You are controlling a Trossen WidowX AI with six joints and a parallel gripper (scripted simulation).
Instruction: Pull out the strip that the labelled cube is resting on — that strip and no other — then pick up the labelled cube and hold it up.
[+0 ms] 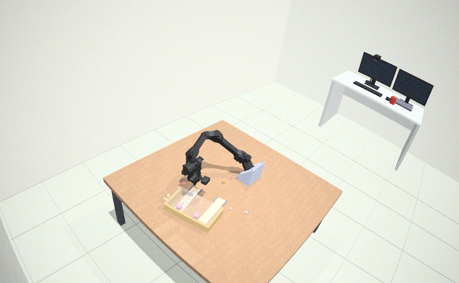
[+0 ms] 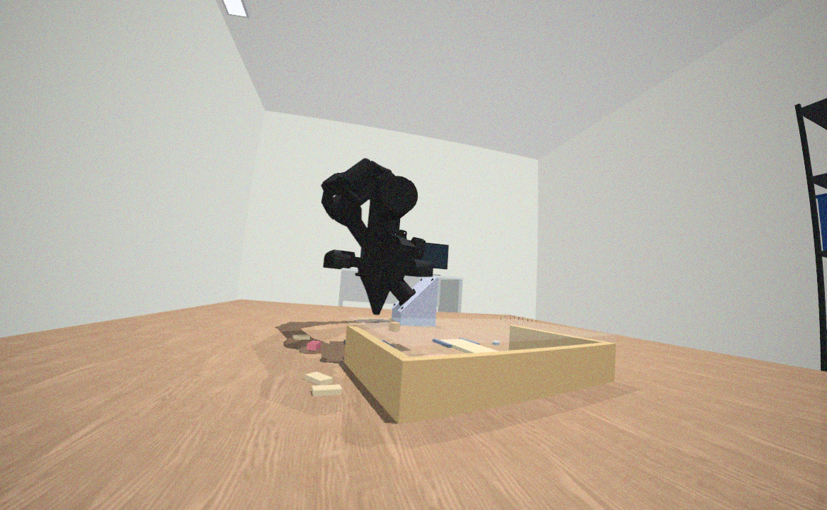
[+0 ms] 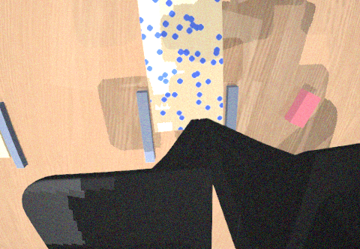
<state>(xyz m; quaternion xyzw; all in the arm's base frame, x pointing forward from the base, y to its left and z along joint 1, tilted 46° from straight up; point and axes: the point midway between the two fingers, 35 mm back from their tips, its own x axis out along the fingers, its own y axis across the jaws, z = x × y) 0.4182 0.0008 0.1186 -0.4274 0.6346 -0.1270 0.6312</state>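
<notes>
Now: the dotted strip 80 mm ahead of my gripper tip, 60 mm below it and 40 mm to the left of it. From my gripper tip the other things lie so: cream block: 140 mm to the right, 60 mm below, 50 mm behind; pink block: 100 mm to the right, 60 mm below, 20 mm ahead; orange cube: 230 mm behind, 50 mm below, 40 mm to the left.
</notes>
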